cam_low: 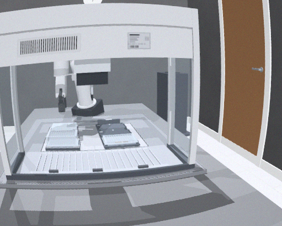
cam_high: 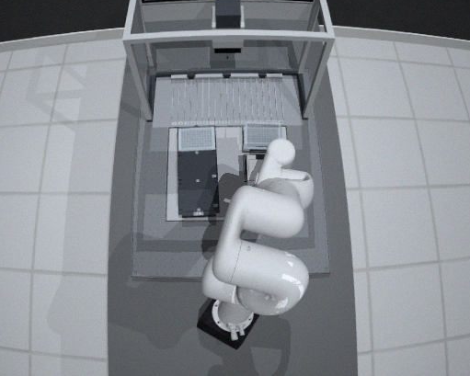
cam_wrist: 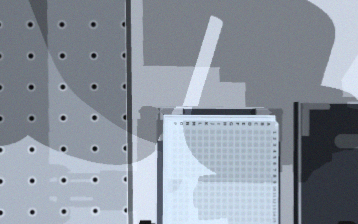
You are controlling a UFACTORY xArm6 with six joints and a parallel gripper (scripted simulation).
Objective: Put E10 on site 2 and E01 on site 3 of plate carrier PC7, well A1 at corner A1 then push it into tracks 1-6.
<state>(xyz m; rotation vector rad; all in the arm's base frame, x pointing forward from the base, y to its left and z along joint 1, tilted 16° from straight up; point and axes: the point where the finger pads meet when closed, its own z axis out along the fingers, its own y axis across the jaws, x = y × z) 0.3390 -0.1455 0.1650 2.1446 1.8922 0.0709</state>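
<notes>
Now: the nest S1 10 cm below my hand. Also, from my hand: dark plate carrier PC7: 21 cm to the left, 14 cm ahead, 9 cm below; then dark nest S2: 11 cm ahead, 10 cm below, 1 cm to the right; then deep-well block E07: 22 cm ahead, 8 cm below, 2 cm to the right.
</notes>
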